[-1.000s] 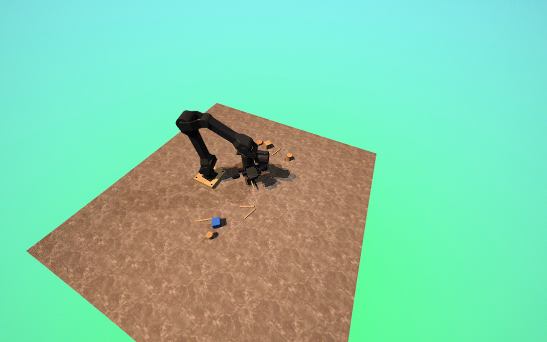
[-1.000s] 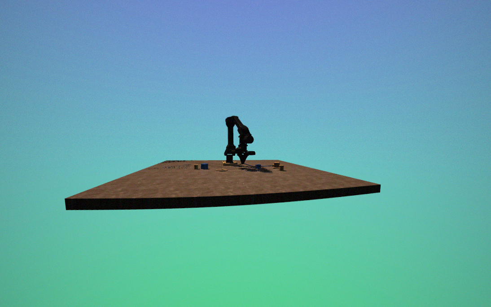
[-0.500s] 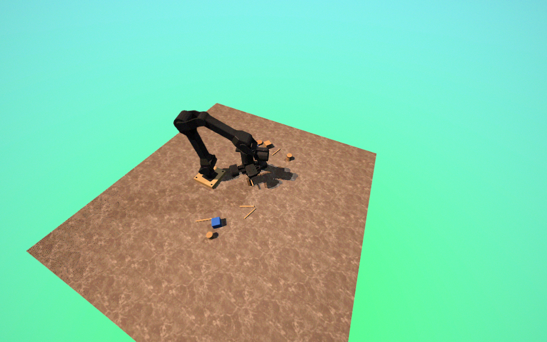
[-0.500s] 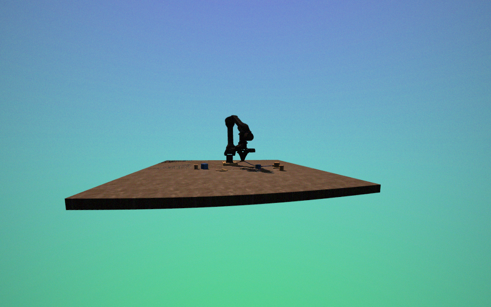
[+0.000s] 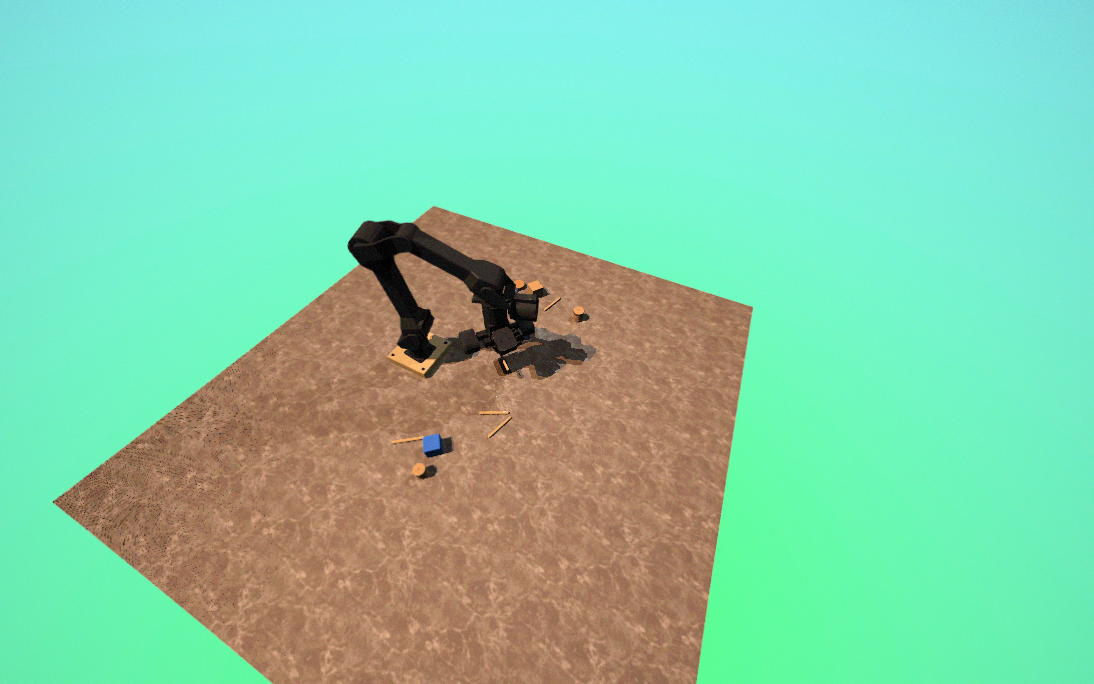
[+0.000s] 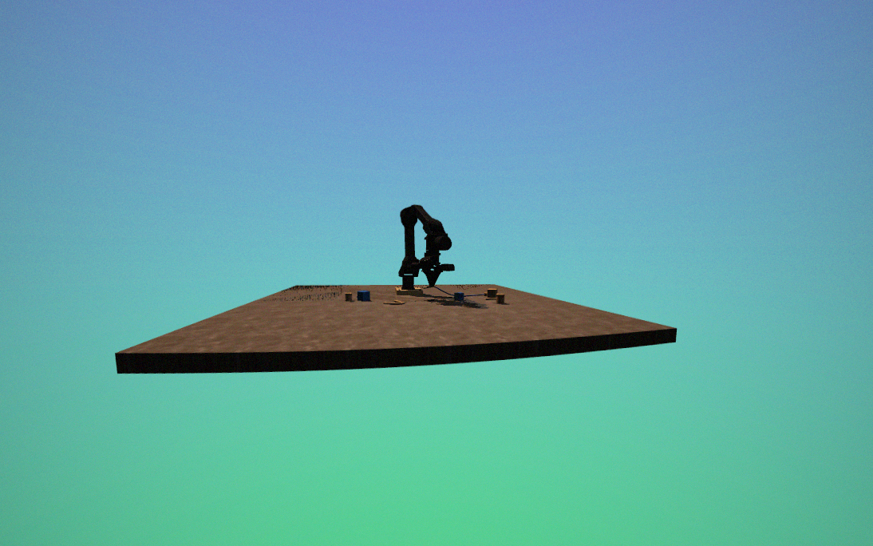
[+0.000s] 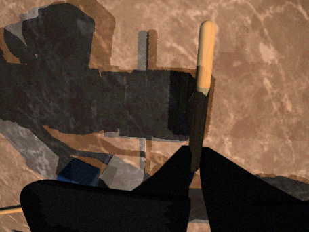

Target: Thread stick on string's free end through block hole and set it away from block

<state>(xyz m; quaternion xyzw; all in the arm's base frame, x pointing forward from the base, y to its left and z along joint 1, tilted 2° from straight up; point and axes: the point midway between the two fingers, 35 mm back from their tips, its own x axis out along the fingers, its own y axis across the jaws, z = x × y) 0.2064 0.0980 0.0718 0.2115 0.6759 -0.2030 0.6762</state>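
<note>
The blue block is 120 mm to the left of my gripper tip and 40 mm below it. Also, from my gripper tip: round wooden button: 290 mm to the left, 130 mm behind, 50 mm below; then small wooden cylinder: 270 mm to the left, 110 mm ahead, 40 mm below.
</note>
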